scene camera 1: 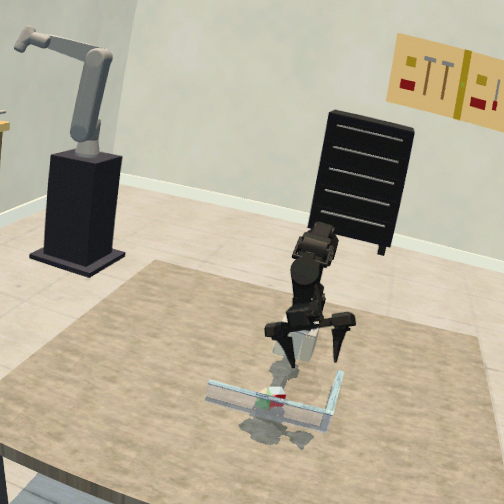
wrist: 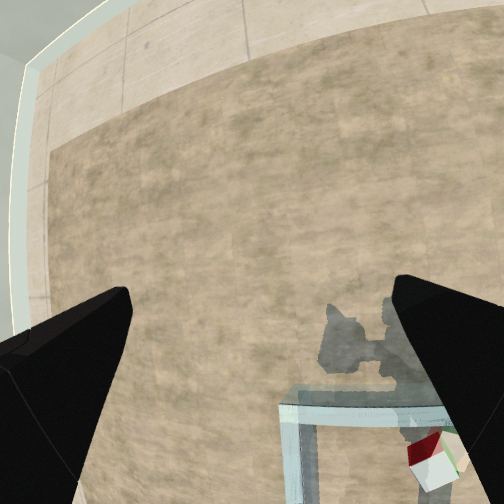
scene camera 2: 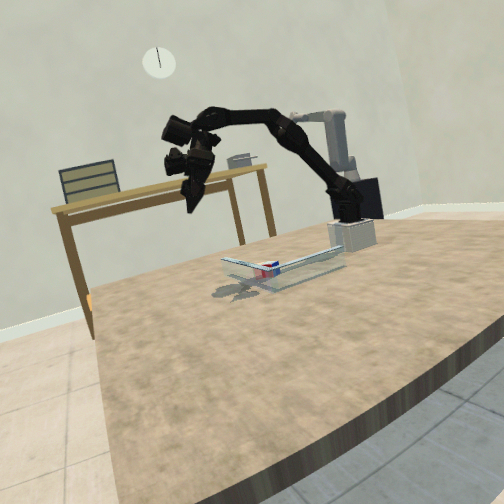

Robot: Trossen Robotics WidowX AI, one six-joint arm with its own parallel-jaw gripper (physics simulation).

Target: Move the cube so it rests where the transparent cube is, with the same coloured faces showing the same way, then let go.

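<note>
The cube (scene camera 1: 270, 399), with red, white and green faces, sits on the table inside a clear L-shaped frame (scene camera 1: 300, 403). It also shows in scene camera 2 (scene camera 2: 266, 268) and at the wrist view's lower right (wrist: 433, 459). I cannot make out a separate transparent cube. My gripper (scene camera 1: 313, 354) hangs open and empty well above the cube, fingers pointing down; it also shows in scene camera 2 (scene camera 2: 190, 197). Its two dark fingers frame the wrist view (wrist: 255, 400).
The arm's base (scene camera 2: 351, 232) stands at the table's far side. Off the table are a black drawer cabinet (scene camera 1: 363, 181), a second grey arm on a black pedestal (scene camera 1: 80, 205), and a wooden table (scene camera 2: 160, 195).
</note>
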